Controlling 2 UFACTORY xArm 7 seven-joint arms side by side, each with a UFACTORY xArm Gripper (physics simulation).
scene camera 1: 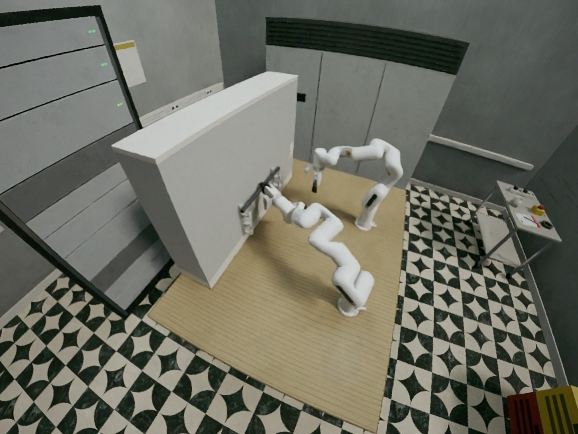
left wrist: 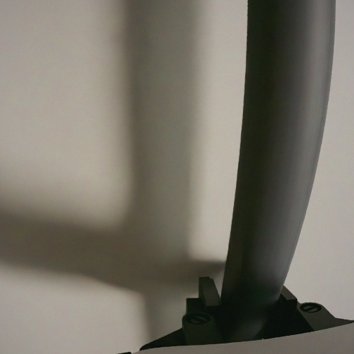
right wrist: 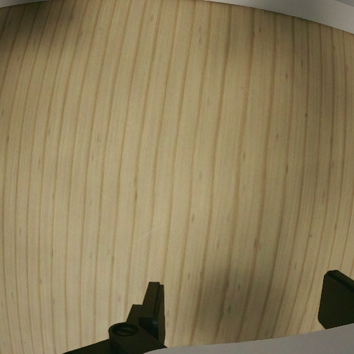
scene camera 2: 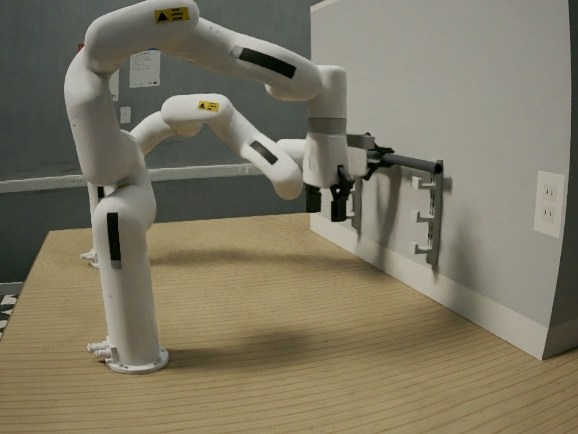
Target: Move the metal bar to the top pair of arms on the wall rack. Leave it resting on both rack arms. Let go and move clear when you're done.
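Note:
The dark metal bar (scene camera 1: pixel 251 199) (scene camera 2: pixel 412 163) (left wrist: pixel 285 125) is held roughly level close to the wall. My left gripper (scene camera 1: pixel 265 188) (scene camera 2: pixel 382 156) (left wrist: pixel 233 299) is shut on it near its middle. The wall rack has a near rail (scene camera 2: pixel 436 225) with three hooked arms and a farther rail (scene camera 2: pixel 357 210), partly hidden. In scene camera 2 the bar's near end overlaps the near rail's top, slightly above the top arm (scene camera 2: pixel 426 184); contact with that arm is not visible. The far end is hidden there. My right gripper (scene camera 1: pixel 314 186) (scene camera 2: pixel 326 202) (right wrist: pixel 246 304) is open and empty, pointing down away from the wall.
The rack is mounted on a grey wall block (scene camera 1: pixel 225 170) (scene camera 2: pixel 450 90) standing on the wooden platform (scene camera 1: pixel 300 350) (scene camera 2: pixel 280 390). The right arm hangs in front of the left forearm in scene camera 2. An outlet plate (scene camera 2: pixel 549 204) is on the wall right of the rack.

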